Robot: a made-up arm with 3 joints. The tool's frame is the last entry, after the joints.
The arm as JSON. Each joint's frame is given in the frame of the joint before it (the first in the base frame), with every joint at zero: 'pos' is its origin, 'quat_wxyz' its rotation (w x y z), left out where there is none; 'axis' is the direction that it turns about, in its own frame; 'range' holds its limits. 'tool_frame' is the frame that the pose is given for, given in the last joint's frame.
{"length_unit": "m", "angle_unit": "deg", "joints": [
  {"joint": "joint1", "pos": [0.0, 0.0, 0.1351], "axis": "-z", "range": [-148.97, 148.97]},
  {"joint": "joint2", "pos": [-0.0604, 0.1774, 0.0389], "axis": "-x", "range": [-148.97, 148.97]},
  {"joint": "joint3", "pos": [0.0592, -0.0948, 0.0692], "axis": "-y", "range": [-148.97, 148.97]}
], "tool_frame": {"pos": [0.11, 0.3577, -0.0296]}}
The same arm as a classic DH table. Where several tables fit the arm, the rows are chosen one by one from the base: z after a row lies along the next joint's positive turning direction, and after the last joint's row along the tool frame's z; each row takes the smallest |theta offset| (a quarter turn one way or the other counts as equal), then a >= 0, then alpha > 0; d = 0 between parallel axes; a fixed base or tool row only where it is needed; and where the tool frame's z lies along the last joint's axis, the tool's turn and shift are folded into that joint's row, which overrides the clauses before.
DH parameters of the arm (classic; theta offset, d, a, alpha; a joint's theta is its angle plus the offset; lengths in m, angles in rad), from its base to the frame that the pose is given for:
base (fixed): 0.0000 0.0000 0.0000 3.1416
joint1: -1.5708 -0.1740 0.1774 1.5708
joint2: -1.5708 0.0012 0.0692 1.5708
joint3: -1.5708 -0.2629 0.1100 -1.5708
tool (fixed): 0.0000 -0.0296 0.0000 0.0000
Joint limits (rad, base to tool): -2.6000..2.6000 -2.6000..2.6000 -2.6000..2.6000

